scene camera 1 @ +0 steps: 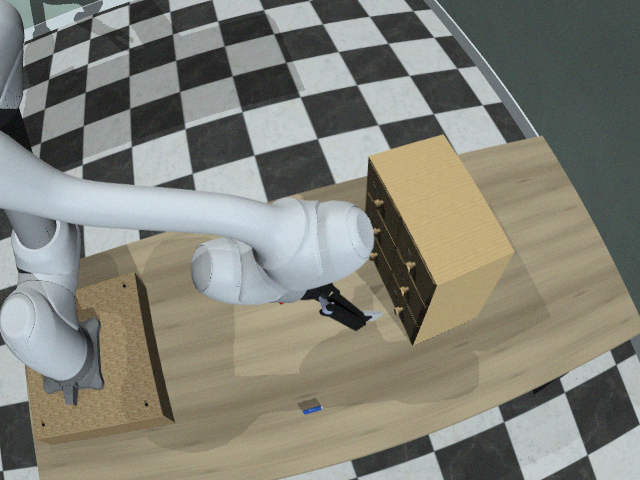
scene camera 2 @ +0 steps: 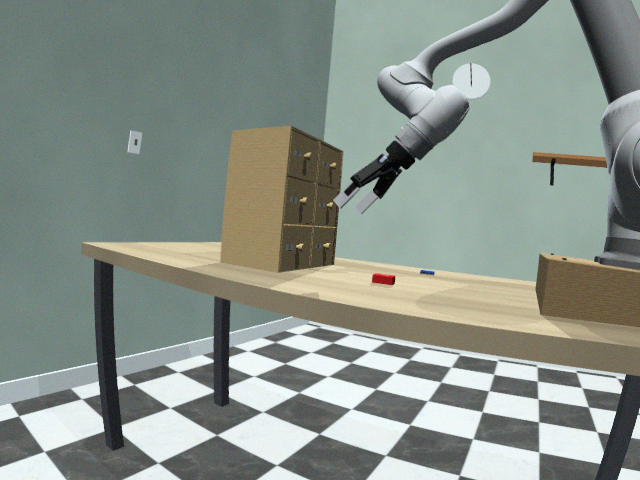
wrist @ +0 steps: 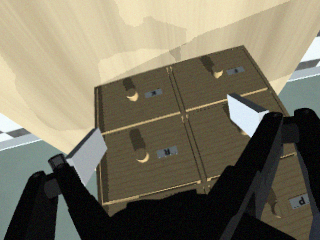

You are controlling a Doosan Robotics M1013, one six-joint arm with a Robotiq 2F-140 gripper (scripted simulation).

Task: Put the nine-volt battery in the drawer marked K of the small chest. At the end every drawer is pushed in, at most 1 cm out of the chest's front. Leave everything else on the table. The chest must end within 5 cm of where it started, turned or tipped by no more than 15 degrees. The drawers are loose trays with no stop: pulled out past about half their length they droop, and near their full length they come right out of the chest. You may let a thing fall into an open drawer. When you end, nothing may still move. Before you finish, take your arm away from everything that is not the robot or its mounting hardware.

Path:
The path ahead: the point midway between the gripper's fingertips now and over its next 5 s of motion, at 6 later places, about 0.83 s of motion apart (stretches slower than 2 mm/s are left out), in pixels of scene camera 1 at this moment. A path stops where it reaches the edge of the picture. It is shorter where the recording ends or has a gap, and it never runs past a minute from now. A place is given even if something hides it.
My gripper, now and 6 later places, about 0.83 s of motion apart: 363, 285; 372, 286; 370, 295; 367, 303; 372, 290; 371, 285; 360, 286

